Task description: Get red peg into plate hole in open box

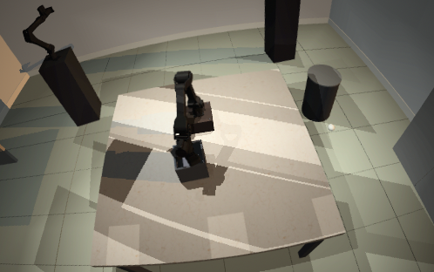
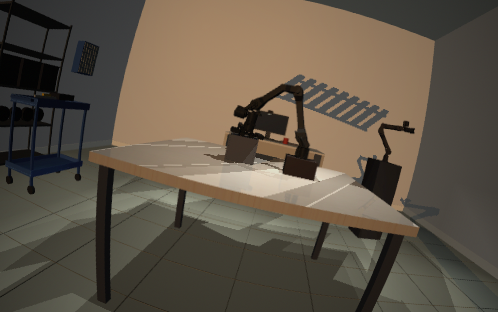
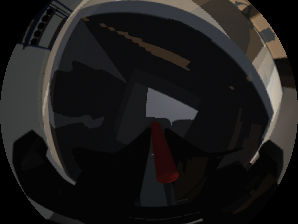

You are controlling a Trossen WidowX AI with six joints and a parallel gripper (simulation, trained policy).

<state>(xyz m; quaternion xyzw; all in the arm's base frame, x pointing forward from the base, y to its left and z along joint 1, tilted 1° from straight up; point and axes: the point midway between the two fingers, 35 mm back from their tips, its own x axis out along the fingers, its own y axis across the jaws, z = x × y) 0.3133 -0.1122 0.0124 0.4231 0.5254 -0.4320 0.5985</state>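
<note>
Now: the red peg 20 mm above my gripper tip. Round my gripper tip: plate: 30 mm below.
</note>
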